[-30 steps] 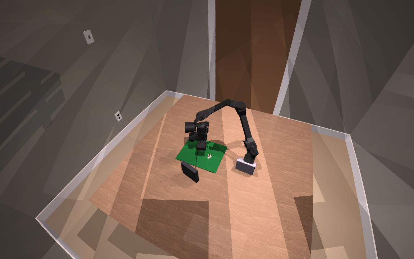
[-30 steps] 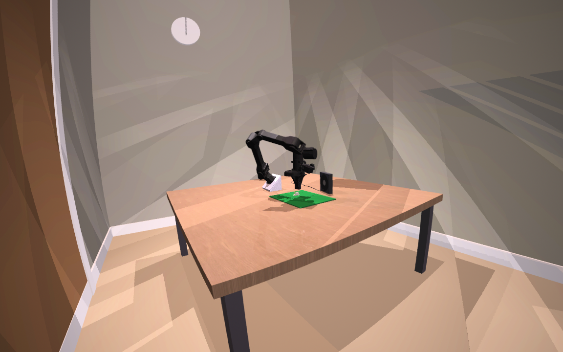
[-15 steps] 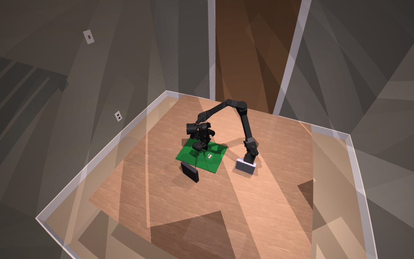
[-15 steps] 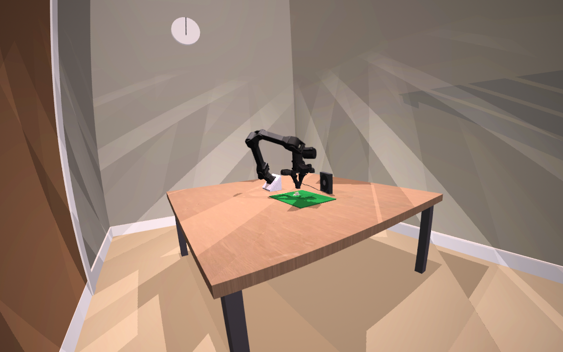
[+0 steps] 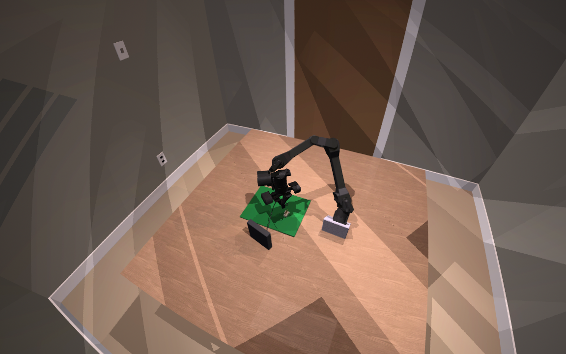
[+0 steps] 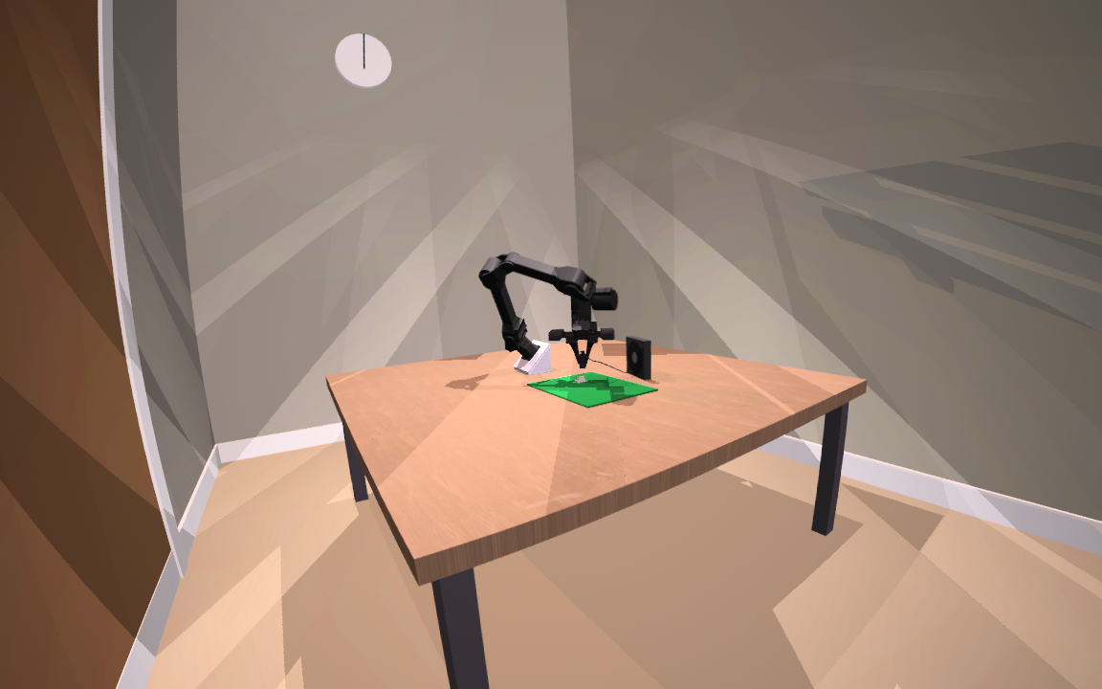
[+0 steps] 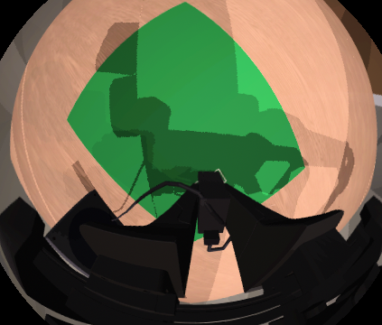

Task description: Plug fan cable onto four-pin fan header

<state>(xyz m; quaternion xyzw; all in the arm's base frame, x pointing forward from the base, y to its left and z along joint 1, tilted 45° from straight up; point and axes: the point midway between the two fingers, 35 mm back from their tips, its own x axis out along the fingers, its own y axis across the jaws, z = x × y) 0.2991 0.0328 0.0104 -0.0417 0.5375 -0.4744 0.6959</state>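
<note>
The green board is 8 cm below my gripper tip and 4 cm ahead of it. From my gripper tip the other things lie so: black fan 19 cm to the left, 1 cm ahead; then black plug 1 cm behind, 1 cm above.
</note>
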